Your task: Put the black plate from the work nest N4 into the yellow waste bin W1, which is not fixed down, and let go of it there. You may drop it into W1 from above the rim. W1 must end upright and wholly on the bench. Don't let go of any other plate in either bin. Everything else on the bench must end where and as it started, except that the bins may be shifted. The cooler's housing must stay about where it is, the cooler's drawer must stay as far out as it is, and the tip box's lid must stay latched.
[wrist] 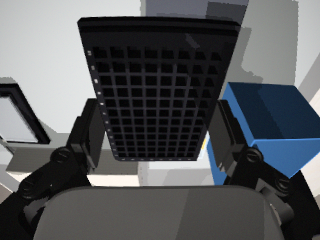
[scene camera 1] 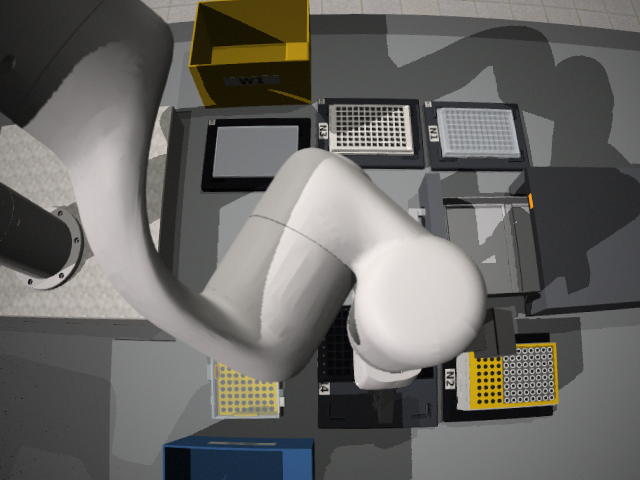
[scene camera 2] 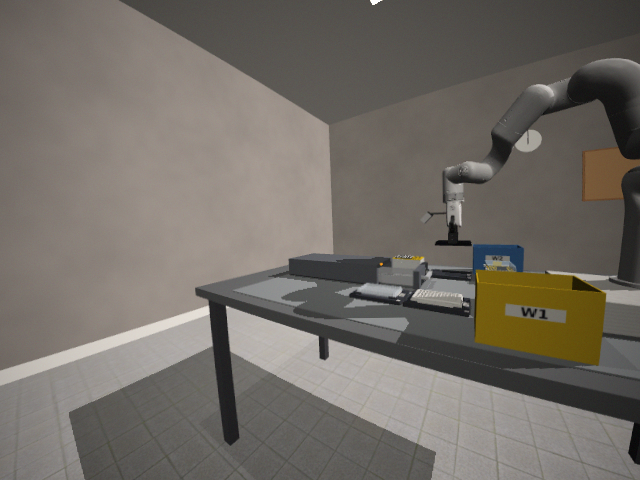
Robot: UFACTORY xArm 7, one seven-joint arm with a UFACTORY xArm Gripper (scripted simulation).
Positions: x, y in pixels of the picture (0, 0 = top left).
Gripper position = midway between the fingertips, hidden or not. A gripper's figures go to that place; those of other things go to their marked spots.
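My gripper (scene camera 1: 375, 342): 0.56 m from the lens. Black plate (scene camera 1: 337, 369): 0.56 m from the lens. Cooler (scene camera 1: 577, 214): 0.75 m from the lens. White plate (scene camera 1: 388, 126): 0.79 m from the lens. Clear plate (scene camera 1: 460, 121): 0.82 m from the lens. My gripper: nearer to the lens than the clear plate. Marked spots on cooler and black plate: 0.40 m apart.
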